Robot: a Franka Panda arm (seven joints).
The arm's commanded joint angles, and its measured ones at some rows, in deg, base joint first. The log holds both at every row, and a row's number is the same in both.
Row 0, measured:
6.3, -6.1, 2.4, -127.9, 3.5, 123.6, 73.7
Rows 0 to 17, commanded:
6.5, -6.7, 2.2, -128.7, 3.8, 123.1, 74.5
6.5, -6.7, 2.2, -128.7, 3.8, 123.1, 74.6
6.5, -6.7, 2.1, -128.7, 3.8, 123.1, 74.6
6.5, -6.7, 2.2, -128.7, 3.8, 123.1, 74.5
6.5, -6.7, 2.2, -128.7, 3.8, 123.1, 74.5
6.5, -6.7, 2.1, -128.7, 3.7, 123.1, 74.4
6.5, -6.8, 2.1, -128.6, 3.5, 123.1, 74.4
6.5, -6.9, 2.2, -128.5, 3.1, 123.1, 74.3
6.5, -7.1, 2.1, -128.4, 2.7, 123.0, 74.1
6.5, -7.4, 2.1, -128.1, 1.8, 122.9, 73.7
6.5, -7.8, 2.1, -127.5, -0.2, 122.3, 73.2
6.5, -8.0, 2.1, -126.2, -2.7, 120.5, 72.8
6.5, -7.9, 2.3, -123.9, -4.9, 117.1, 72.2
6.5, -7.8, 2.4, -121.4, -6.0, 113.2, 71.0
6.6, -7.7, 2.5, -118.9, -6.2, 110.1, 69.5
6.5, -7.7, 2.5, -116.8, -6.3, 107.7, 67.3
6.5, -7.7, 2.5, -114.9, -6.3, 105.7, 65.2
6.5, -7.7, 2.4, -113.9, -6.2, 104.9, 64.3
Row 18, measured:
6.4, -7.8, 2.4, -120.0, -5.1, 111.2, 69.1
